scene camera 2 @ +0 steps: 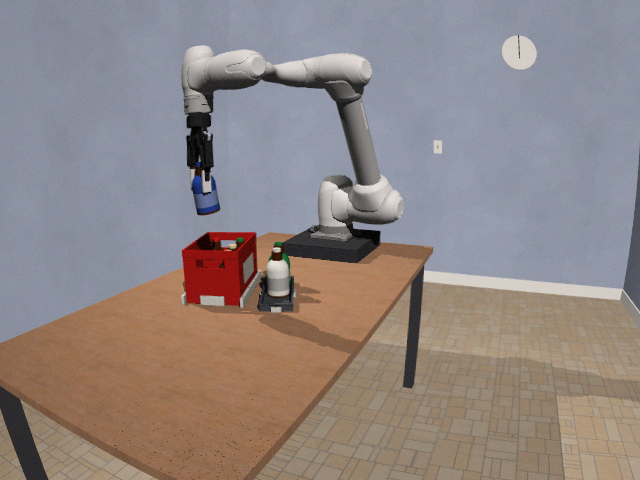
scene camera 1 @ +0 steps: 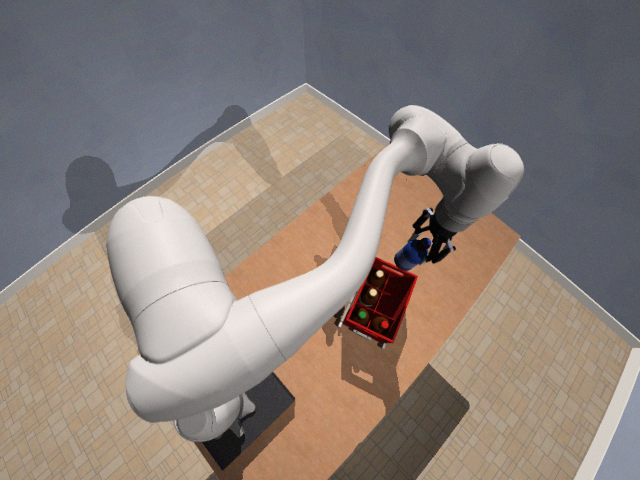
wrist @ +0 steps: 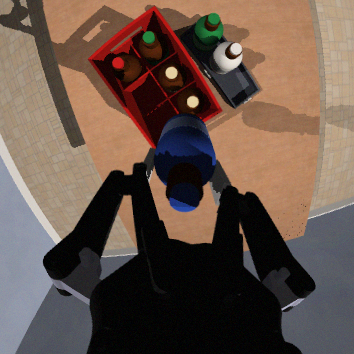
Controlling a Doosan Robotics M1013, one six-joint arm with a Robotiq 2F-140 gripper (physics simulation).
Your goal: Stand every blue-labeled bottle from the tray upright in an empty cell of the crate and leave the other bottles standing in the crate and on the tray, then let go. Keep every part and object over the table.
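Where they show: gripper, fingertip midpoint: (scene camera 2: 200, 190) (scene camera 1: 416, 252) (wrist: 182, 162); arm's base, link origin: (scene camera 2: 336, 235).
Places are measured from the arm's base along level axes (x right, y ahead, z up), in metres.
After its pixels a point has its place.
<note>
My gripper (scene camera 1: 419, 250) {z 0.296, x 0.032, y 0.837 m} (scene camera 2: 200, 183) {z 0.296, x 0.032, y 0.837 m} (wrist: 182, 162) {z 0.296, x 0.032, y 0.837 m} is shut on the blue-labeled bottle (scene camera 1: 409, 256) {z 0.325, x 0.029, y 0.792 m} (scene camera 2: 206, 200) {z 0.270, x 0.001, y 0.847 m} (wrist: 185, 147) {z 0.343, x 0.025, y 0.804 m}, cap up. It hangs high above the table near one end of the crate and leans slightly in scene camera 2. The red crate (scene camera 1: 405, 308) {z 0.112, x 0.156, y 0.742 m} (scene camera 2: 211, 279) {z 0.020, x 0.015, y 0.831 m} (wrist: 107, 54) {z 0.071, x 0.179, y 0.613 m} holds a red-capped bottle (scene camera 1: 385, 324) {z 0.099, x 0.151, y 0.647 m} (wrist: 118, 63) {z 0.099, x 0.147, y 0.650 m}, a green-capped bottle (scene camera 1: 362, 314) {z 0.099, x 0.069, y 0.606 m} (wrist: 148, 37) {z 0.099, x 0.070, y 0.608 m} and two cream-capped bottles. Two cells beside the cream-capped ones look empty. The black tray (scene camera 2: 276, 304) {z -0.041, x -0.192, y 0.776 m} (wrist: 252, 92) {z -0.045, x -0.211, y 0.758 m} holds a green bottle (wrist: 209, 31) {z 0.059, x -0.072, y 0.600 m} and a white bottle (scene camera 2: 278, 279) {z 0.004, x -0.141, y 0.684 m} (wrist: 227, 57) {z 0.065, x -0.106, y 0.668 m}; its near slot is empty in the wrist view.
The tray stands beside the crate's long side on the brown table (scene camera 1: 320, 392) {z -0.063, x 0.199, y 0.304 m} (scene camera 2: 170, 361) {z -0.064, x -0.155, y 1.191 m} (wrist: 275, 165) {z -0.064, x -0.316, y 1.034 m}. Pale guide strips (scene camera 2: 211, 300) {z -0.046, x 0.012, y 0.842 m} lie around the crate's foot. The arm's black base plate (scene camera 1: 279, 397) {z -0.006, x 0.111, y 0.178 m} (scene camera 2: 325, 249) {z -0.018, x -0.049, y 0.195 m} stands at the table's far end in scene camera 2.
</note>
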